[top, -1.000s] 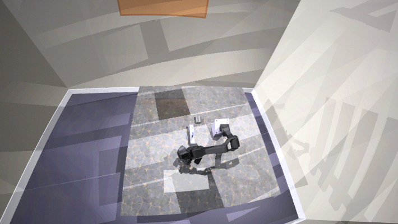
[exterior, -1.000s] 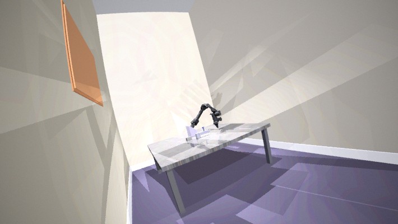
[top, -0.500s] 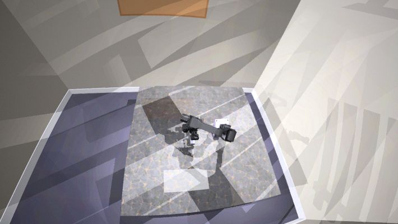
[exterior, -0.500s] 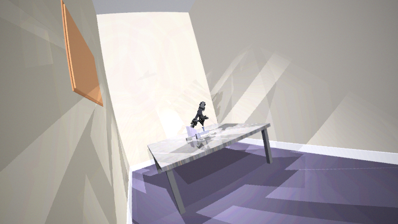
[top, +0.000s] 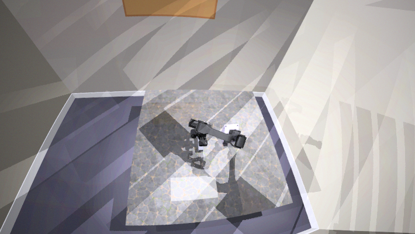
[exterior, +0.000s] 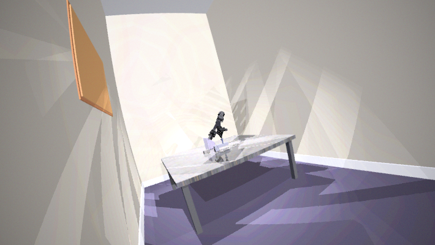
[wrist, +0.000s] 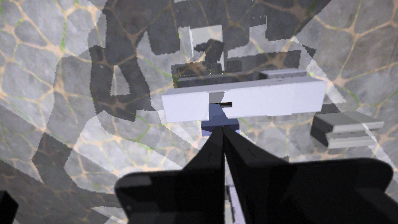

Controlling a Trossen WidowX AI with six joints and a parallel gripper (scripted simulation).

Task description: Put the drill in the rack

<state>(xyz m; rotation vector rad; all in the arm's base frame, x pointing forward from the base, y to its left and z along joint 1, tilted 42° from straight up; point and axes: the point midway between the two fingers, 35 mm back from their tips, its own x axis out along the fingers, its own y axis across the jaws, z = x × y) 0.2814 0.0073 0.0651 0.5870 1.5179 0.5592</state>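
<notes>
My gripper tip is 4 cm above the grey key. Round my gripper tip: grey block: 8 cm behind, 20 cm to the right, 11 cm below; then drill: 5 cm to the right, 8 cm below.
</notes>
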